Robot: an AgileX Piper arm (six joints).
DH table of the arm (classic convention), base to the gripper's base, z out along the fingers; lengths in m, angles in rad. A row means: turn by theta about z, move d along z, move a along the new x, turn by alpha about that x. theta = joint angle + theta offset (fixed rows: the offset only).
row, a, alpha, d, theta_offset
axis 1, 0, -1.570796, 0.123, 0
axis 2, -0.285, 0, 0, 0.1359
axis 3, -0.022, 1.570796, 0, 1.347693
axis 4, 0, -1.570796, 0.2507, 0
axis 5, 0, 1.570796, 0, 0
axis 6, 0, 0, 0.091, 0
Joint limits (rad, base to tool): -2.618..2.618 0..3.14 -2.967..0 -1.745..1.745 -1.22..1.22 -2.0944..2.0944
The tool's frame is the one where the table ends.
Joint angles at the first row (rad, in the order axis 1, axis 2, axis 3, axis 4, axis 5, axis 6):
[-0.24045, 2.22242, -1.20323, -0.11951, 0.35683, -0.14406]
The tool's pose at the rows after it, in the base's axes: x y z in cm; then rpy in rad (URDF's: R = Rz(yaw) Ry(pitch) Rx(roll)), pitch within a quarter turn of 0, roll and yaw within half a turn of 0:
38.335, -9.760, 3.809, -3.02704, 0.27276, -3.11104
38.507, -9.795, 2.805, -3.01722, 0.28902, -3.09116
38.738, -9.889, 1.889, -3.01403, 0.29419, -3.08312
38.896, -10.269, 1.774, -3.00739, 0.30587, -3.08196
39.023, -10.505, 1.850, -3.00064, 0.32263, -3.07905
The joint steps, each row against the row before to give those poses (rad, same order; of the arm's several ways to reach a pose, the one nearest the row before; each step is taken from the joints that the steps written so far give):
[0.00000, 0.02925, -0.00001, -0.00353, -0.03785, 0.00001]
[0.00000, 0.02900, -0.00103, -0.01767, -0.04657, 0.00095]
[-0.00118, 0.03007, -0.01172, -0.00858, -0.02441, 0.00085]
[-0.00822, 0.00714, -0.00733, -0.00834, -0.01297, 0.00074]
[-0.00513, 0.00000, -0.00140, -0.00679, -0.01670, 0.00129]

